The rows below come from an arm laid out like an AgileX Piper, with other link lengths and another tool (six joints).
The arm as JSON. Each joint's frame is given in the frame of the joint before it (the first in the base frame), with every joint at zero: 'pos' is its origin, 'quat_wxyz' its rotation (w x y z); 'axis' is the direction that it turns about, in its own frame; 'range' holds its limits. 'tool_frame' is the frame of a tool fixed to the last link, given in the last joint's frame.
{
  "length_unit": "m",
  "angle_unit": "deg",
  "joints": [
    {
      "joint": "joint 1",
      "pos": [
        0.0,
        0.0,
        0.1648
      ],
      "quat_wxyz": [
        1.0,
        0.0,
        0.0,
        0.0
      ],
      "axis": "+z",
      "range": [
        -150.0,
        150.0
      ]
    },
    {
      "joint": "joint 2",
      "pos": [
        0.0,
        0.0,
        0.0
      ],
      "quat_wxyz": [
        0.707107,
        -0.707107,
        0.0,
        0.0
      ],
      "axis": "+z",
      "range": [
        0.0,
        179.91
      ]
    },
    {
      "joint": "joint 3",
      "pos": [
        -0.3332,
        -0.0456,
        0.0
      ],
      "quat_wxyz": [
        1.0,
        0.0,
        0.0,
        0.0
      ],
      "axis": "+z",
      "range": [
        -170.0,
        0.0
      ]
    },
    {
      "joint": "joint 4",
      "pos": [
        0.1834,
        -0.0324,
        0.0
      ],
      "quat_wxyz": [
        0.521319,
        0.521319,
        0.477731,
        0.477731
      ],
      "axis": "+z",
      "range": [
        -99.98,
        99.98
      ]
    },
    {
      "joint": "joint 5",
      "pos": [
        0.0,
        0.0,
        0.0
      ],
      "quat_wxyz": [
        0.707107,
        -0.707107,
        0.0,
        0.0
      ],
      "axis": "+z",
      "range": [
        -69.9,
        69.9
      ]
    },
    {
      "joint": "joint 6",
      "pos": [
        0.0,
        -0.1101,
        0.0
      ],
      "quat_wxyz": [
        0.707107,
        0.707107,
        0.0,
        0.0
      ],
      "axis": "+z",
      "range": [
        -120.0,
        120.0
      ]
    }
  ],
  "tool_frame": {
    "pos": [
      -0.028,
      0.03,
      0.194
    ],
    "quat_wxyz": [
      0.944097,
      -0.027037,
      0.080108,
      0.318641
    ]
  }
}
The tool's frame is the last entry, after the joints.
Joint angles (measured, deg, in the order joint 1, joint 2, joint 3, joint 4, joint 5, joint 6), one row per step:
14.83, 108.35, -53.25, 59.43, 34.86, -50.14
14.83, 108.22, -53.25, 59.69, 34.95, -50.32
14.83, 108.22, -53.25, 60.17, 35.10, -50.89
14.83, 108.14, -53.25, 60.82, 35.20, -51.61
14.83, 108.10, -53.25, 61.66, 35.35, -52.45
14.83, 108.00, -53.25, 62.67, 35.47, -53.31
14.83, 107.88, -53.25, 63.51, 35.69, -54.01
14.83, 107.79, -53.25, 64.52, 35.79, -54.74
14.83, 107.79, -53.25, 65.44, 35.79, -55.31
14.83, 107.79, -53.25, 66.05, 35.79, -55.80
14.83, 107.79, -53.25, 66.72, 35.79, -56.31
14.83, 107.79, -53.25, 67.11, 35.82, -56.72
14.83, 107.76, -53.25, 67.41, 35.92, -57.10
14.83, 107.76, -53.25, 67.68, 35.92, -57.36
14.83, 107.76, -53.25, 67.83, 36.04, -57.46
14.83, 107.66, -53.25, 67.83, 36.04, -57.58
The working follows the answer.
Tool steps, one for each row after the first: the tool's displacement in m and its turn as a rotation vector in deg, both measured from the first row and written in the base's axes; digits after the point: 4 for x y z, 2 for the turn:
0.0001, 0.0007, 0.0015, 0.21, -0.12, 0.00
0.0000, 0.0020, 0.0026, 0.49, -0.26, 0.18
0.0005, 0.0035, 0.0046, 0.84, -0.58, 0.32
0.0011, 0.0054, 0.0068, 1.31, -0.86, 0.43
0.0022, 0.0075, 0.0098, 1.87, -1.21, 0.42
0.0027, 0.0095, 0.0126, 2.42, -1.47, 0.45
0.0040, 0.0114, 0.0155, 2.99, -1.76, 0.31
0.0056, 0.0128, 0.0175, 3.46, -1.96, 0.06
0.0066, 0.0137, 0.0188, 3.74, -2.16, -0.03
0.0078, 0.0147, 0.0202, 4.06, -2.36, -0.15
0.0083, 0.0154, 0.0211, 4.24, -2.53, -0.11
0.0083, 0.0162, 0.0222, 4.42, -2.68, 0.02
0.0087, 0.0166, 0.0227, 4.54, -2.79, 0.01
0.0085, 0.0171, 0.0232, 4.68, -2.76, 0.04
0.0085, 0.0172, 0.0240, 4.68, -2.93, 0.14

Tool pose at each row, in the base's axes (x y z in m, rotation vector in deg; rounded; the steps above come from the unrounded poses):
0.3376, 0.2693, 0.1100, -26.03, -163.70, -55.13
0.3377, 0.2701, 0.1115, -25.97, -163.68, -55.48
0.3377, 0.2714, 0.1127, -25.63, -163.62, -55.91
0.3382, 0.2728, 0.1147, -25.28, -163.67, -56.53
0.3387, 0.2747, 0.1169, -24.97, -163.62, -57.30
0.3398, 0.2768, 0.1198, -24.81, -163.58, -58.27
0.3403, 0.2788, 0.1227, -24.61, -163.45, -59.15
0.3416, 0.2807, 0.1256, -24.66, -163.34, -60.11
0.3432, 0.2821, 0.1275, -24.92, -163.22, -60.90
0.3443, 0.2830, 0.1288, -24.95, -163.21, -61.41
0.3454, 0.2840, 0.1303, -25.02, -163.18, -61.97
0.3459, 0.2847, 0.1312, -24.88, -163.21, -62.30
0.3459, 0.2855, 0.1322, -24.63, -163.21, -62.61
0.3464, 0.2859, 0.1328, -24.58, -163.23, -62.83
0.3461, 0.2865, 0.1333, -24.53, -163.11, -63.01
0.3461, 0.2865, 0.1340, -24.33, -163.25, -63.08

